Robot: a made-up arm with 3 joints. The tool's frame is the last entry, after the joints. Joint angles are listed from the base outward. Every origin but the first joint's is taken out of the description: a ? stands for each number. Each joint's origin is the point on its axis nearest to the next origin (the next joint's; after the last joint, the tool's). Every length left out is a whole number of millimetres.
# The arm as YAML. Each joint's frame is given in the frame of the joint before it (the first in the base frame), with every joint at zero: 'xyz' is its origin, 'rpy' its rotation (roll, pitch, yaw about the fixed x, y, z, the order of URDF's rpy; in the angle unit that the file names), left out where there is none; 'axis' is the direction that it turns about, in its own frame. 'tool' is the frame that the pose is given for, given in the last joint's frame.
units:
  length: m
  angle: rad
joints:
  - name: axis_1
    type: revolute
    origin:
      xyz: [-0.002, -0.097, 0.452]
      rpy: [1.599, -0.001, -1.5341]
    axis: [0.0, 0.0, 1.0]
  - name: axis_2
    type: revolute
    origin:
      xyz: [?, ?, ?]
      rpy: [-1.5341, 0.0, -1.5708]
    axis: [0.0, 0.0, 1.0]
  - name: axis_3
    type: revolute
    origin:
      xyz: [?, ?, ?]
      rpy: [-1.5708, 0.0, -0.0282]
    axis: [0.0, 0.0, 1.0]
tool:
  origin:
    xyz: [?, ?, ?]
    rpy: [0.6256, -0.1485, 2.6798]
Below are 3 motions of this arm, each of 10 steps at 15 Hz.
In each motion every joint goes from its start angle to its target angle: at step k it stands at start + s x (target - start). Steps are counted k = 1, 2, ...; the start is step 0. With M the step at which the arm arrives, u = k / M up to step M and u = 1 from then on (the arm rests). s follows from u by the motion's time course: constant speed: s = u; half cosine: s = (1 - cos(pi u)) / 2; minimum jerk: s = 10 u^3 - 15 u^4 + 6 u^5.
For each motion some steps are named. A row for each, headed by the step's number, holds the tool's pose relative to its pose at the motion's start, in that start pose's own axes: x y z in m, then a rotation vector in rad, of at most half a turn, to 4 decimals.
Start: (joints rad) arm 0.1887 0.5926 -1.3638
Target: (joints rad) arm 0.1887 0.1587 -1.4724
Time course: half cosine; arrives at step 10
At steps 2, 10:
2: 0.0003 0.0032 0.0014 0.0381 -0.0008 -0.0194
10: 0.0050 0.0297 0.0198 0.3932 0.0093 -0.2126

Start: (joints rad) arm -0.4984 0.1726 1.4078
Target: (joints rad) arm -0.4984 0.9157 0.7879
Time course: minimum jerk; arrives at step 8
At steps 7, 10:
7: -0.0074 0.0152 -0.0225 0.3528 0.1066 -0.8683
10: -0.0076 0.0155 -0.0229 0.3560 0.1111 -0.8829

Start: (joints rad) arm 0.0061 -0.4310 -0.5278
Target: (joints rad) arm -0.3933 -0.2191 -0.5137
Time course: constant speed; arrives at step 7
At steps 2, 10:
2: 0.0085 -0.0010 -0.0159 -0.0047 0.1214 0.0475
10: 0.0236 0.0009 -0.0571 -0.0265 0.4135 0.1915

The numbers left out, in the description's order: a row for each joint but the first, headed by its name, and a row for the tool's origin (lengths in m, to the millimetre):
axis_2: -0.168 -0.127 0.0
axis_3: -0.043 -0.046 0.0
tool: -0.016 -0.027 0.0

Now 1 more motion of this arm.
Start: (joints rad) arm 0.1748 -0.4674 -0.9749
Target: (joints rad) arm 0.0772 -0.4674 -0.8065
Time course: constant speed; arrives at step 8
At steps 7, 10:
7: -0.0011 0.0056 -0.0122 0.0442 0.1595 0.1540
10: -0.0014 0.0064 -0.0139 0.0510 0.1822 0.1760

